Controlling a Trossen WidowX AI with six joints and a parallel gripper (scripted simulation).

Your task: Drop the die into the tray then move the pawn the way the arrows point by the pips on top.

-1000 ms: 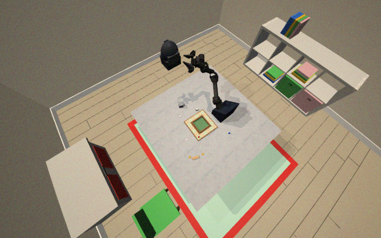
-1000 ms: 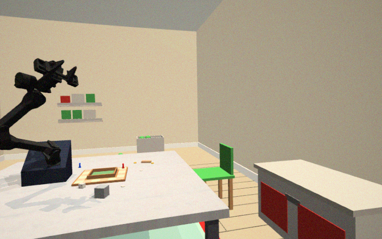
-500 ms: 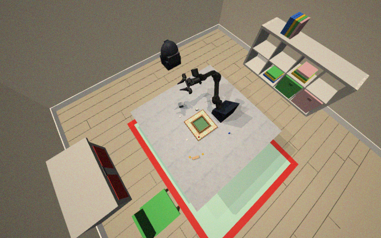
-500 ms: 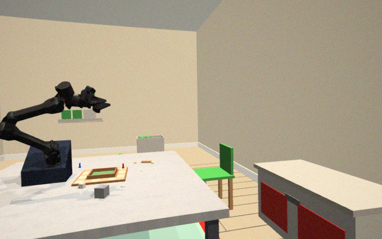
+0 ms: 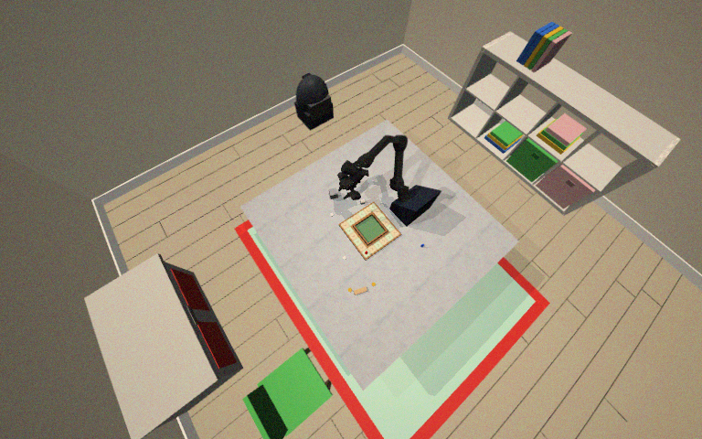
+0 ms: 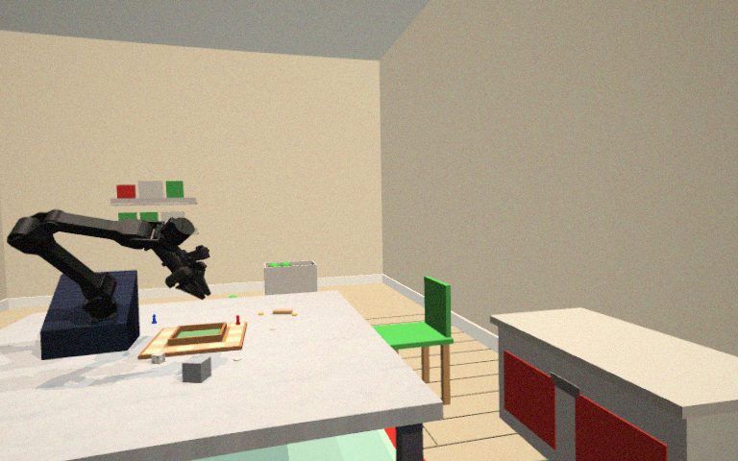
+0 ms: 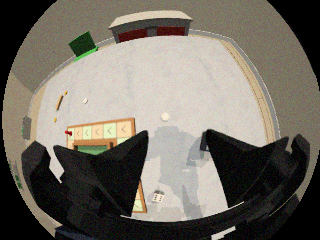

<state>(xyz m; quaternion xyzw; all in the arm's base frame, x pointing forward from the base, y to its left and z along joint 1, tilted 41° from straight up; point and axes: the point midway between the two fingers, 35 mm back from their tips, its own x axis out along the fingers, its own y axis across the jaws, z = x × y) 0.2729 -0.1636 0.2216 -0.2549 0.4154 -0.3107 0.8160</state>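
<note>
The white die is 17 cm below my gripper tip, 13 cm behind it and 7 cm to the left of it. Also, from my gripper tip: green dice tray (23 cm to the left, 18 cm below, 2 cm behind); red pawn (32 cm to the left, 16 cm below, 12 cm ahead); grey block (16 cm below, 11 cm to the right, 4 cm behind).
</note>
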